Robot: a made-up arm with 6 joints. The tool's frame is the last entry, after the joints. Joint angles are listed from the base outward.
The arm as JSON. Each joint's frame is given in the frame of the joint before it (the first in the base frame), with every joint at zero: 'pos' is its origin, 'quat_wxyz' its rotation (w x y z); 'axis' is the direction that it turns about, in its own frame. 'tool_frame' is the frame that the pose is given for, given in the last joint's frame.
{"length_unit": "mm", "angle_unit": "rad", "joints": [
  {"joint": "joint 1", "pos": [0.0, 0.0, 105.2], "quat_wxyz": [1.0, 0.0, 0.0, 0.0], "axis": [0.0, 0.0, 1.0]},
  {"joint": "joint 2", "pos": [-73.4, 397.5, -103.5], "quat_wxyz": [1.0, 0.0, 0.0, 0.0], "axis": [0.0, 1.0, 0.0]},
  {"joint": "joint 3", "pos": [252.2, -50.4, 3.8], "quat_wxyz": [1.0, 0.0, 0.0, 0.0], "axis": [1.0, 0.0, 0.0]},
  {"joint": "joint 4", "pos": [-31.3, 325.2, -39.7], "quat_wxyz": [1.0, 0.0, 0.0, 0.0], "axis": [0.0, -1.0, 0.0]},
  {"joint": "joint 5", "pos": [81.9, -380.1, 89.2], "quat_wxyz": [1.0, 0.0, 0.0, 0.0], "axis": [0.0, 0.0, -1.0]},
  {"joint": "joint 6", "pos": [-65.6, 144.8, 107.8], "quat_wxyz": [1.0, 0.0, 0.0, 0.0], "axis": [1.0, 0.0, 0.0]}
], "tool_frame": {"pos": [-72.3, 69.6, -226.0], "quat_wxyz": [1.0, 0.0, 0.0, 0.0]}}
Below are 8 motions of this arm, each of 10 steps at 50 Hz.
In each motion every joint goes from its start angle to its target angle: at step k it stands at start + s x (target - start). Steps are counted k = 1, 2, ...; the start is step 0. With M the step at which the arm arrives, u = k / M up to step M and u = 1 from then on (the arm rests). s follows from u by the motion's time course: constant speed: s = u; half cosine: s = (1 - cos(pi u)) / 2; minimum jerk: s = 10 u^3 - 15 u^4 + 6 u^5.
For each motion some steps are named. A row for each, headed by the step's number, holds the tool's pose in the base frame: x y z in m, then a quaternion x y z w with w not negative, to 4 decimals.
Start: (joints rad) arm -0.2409 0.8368 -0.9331 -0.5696 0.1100 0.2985
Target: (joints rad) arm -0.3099 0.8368 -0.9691 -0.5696 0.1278 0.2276
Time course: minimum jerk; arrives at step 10
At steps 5, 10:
5: 0.0387 0.4634 -0.2815 -0.3151 0.5938 -0.1522 0.7245
10: 0.0511 0.4514 -0.2803 -0.3287 0.5981 -0.1549 0.7143

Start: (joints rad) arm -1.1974 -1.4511 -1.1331 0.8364 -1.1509 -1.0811
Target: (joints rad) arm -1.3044 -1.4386 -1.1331 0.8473 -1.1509 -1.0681
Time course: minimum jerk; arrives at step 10
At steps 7, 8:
7: 0.2041 0.2907 0.2526 0.9447 -0.2789 0.0448 0.1665
8: 0.2073 0.2878 0.2528 0.9433 -0.2841 0.0434 0.1661

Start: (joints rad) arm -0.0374 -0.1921 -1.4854 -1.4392 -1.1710 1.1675
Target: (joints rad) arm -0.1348 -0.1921 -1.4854 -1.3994 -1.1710 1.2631
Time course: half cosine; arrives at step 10
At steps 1, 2, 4, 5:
1: 0.2832 0.6345 0.1308 0.3105 0.4623 -0.4200 0.7165
2: 0.2882 0.6332 0.1309 0.3138 0.4600 -0.4232 0.7147
4: 0.3058 0.6284 0.1313 0.3251 0.4519 -0.4342 0.7083
5: 0.3166 0.6251 0.1316 0.3320 0.4468 -0.4409 0.7041

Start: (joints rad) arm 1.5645 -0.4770 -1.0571 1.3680 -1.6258 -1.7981
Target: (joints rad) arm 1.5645 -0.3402 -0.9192 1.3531 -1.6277 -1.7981
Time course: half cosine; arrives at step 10
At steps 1, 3, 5, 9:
1: -0.4058 -0.1141 0.2633 0.1151 0.8246 0.2052 0.5144
3: -0.3999 -0.1077 0.2660 0.1071 0.8337 0.1953 0.5053
5: -0.3902 -0.0972 0.2697 0.0945 0.8478 0.1789 0.4902
9: -0.3744 -0.0793 0.2740 0.0753 0.8693 0.1511 0.4646

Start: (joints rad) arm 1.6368 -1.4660 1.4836 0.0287 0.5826 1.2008
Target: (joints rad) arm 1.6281 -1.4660 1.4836 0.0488 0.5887 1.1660
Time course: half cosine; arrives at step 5
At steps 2, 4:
2: -0.2087 -0.3980 0.4279 -0.6983 -0.5587 -0.4110 0.1767
4: -0.2132 -0.3963 0.4271 -0.7043 -0.5523 -0.4121 0.1707

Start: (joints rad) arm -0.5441 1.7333 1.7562 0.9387 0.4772 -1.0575
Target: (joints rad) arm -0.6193 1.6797 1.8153 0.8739 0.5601 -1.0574
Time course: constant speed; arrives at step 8
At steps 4, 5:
4: 0.1550 0.3851 -0.1708 0.1322 0.6809 -0.6942 0.1923
5: 0.1602 0.3812 -0.1712 0.1435 0.6802 -0.6946 0.1849

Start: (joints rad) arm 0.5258 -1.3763 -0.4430 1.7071 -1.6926 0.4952
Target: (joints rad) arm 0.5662 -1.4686 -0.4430 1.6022 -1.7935 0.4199
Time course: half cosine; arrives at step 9
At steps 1, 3, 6, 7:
1: 0.0646 0.0723 0.1920 -0.7017 -0.6627 0.2094 0.1568
3: 0.0538 0.0640 0.1940 -0.7070 -0.6596 0.2016 0.1562
6: 0.0292 0.0453 0.1978 -0.7188 -0.6522 0.1846 0.1548
7: 0.0226 0.0403 0.1987 -0.7218 -0.6501 0.1802 0.1544

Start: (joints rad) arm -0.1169 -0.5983 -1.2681 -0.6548 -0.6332 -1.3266
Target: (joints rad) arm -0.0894 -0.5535 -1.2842 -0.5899 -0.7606 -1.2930
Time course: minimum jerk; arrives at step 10
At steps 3, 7, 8, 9, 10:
3: 0.0831 0.2996 0.3054 -0.8801 0.2297 0.0316 0.4143
7: 0.0873 0.2943 0.3049 -0.8814 0.2070 0.0860 0.4159
8: 0.0881 0.2936 0.3048 -0.8813 0.2036 0.0946 0.4159
9: 0.0884 0.2932 0.3047 -0.8812 0.2021 0.0987 0.4159
10: 0.0885 0.2932 0.3047 -0.8812 0.2018 0.0994 0.4159

